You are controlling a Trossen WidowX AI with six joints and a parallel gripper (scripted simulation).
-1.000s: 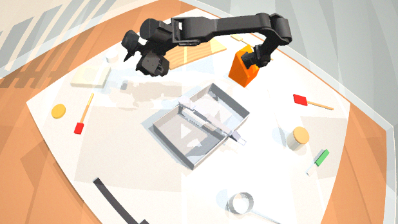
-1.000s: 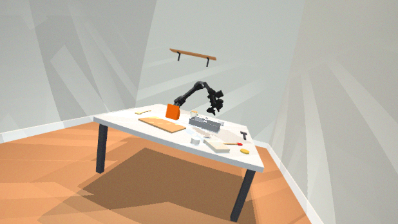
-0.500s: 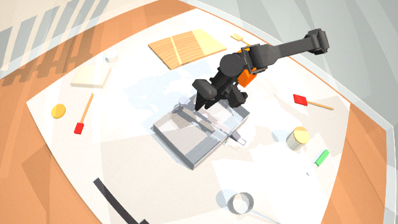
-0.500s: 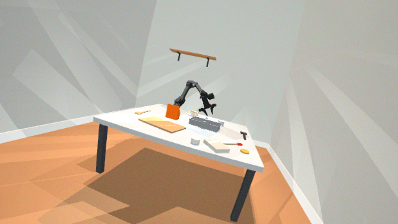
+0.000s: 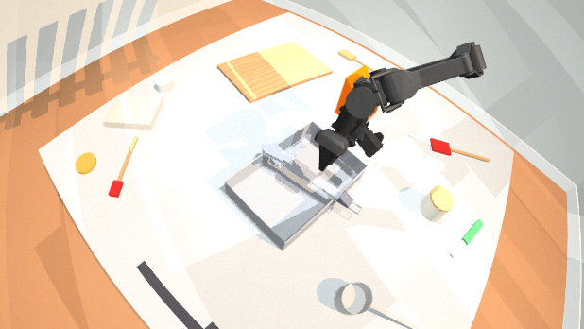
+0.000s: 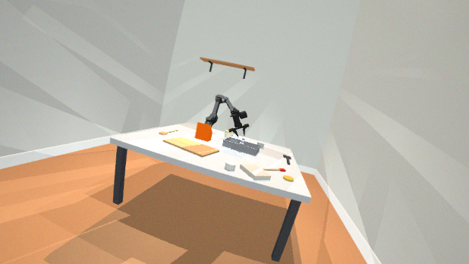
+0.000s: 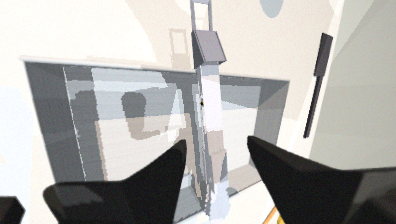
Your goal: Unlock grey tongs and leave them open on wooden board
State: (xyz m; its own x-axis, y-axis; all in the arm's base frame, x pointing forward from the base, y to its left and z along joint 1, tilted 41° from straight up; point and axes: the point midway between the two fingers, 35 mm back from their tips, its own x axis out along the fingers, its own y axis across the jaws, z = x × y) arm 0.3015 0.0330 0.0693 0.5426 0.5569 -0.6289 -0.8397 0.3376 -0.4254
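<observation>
Now: the grey roasting tin 70 mm below my gripper tip, 40 mm to the right of it and 20 mm ahead of it. The rest, counted from my gripper tip: wooden board: 400 mm to the right, 320 mm behind, 90 mm below; then white block: 590 mm to the right, 180 mm ahead, 80 mm below; then tan-topped cylinder: 300 mm to the left, 170 mm behind, 60 mm below.
</observation>
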